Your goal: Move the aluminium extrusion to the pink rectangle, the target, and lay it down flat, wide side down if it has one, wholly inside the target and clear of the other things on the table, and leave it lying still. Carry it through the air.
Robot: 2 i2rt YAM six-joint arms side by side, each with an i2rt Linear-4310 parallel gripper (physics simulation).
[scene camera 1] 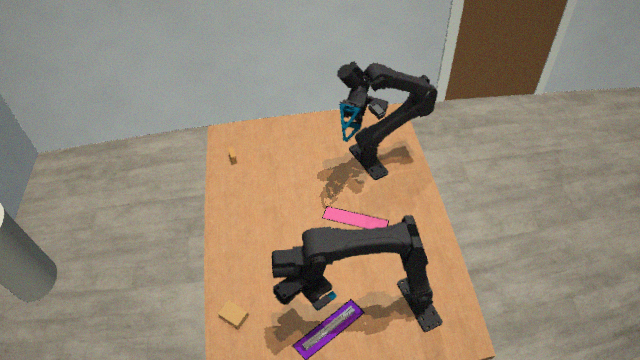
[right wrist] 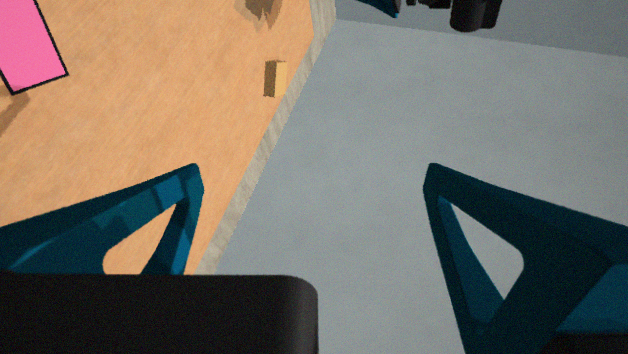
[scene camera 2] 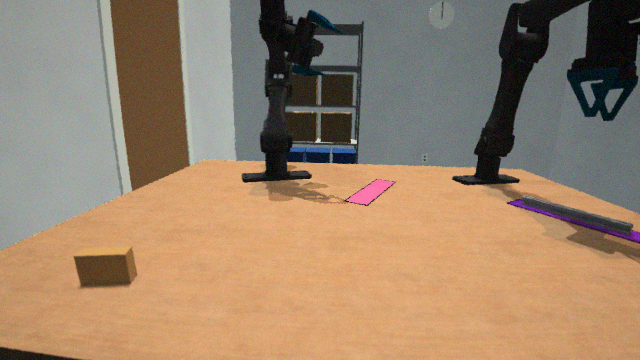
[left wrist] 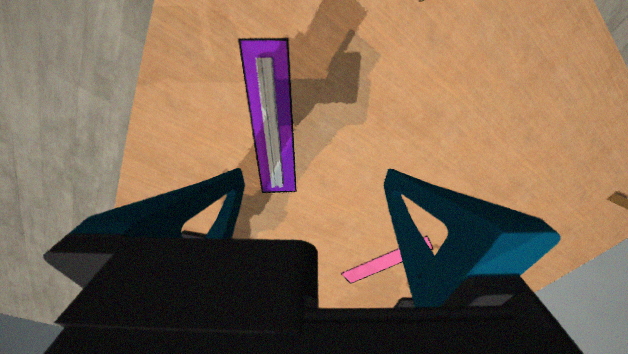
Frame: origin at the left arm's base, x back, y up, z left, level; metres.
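Where they show: left gripper, between the fingertips: (scene camera 2: 599, 118) (left wrist: 314, 176); right gripper, between the fingertips: (scene camera 1: 344, 135) (right wrist: 313, 176) (scene camera 2: 334, 54); left arm's base, origin of its link: (scene camera 1: 419, 303) (scene camera 2: 485, 180); right arm's base, origin of its link: (scene camera 1: 368, 161) (scene camera 2: 276, 177).
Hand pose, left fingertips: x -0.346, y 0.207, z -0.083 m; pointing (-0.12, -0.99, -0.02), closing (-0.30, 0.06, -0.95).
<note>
Things, the pixels of their top centre, and the offset from my left fingertips.
- grey aluminium extrusion, centre of its top: (left wrist: 271, 132) (scene camera 2: 572, 208) (scene camera 1: 329, 327) dx +0.043, dy -0.187, dz +0.044 m
- smaller-looking tan block, centre of its top: (scene camera 2: 103, 251) (scene camera 1: 231, 152) dx -0.037, dy -0.167, dz -0.778 m
The grey aluminium extrusion (scene camera 1: 327, 327) (scene camera 2: 575, 213) (left wrist: 270, 122) lies flat, lengthwise on a purple rectangle (scene camera 1: 357, 310) (left wrist: 284, 110). The pink target rectangle (scene camera 1: 355, 217) (scene camera 2: 371, 192) (left wrist: 372, 266) (right wrist: 32, 55) lies apart from it, between the two arm bases; the left arm passes in front of its lower edge in scene camera 1. My left gripper (scene camera 2: 600, 118) (left wrist: 314, 176) is open and empty, high above the table. In the left wrist view the extrusion shows beyond the left fingertip. My right gripper (scene camera 2: 334, 54) (right wrist: 313, 176) is open and empty, raised near its own base.
A tan block (scene camera 1: 233, 314) lies left of the purple rectangle in scene camera 1. A smaller-looking tan block (scene camera 1: 232, 155) (scene camera 2: 105, 266) (right wrist: 275, 78) stands near the table's upper left corner there. A shelf unit (scene camera 2: 361, 90) stands behind the table.
</note>
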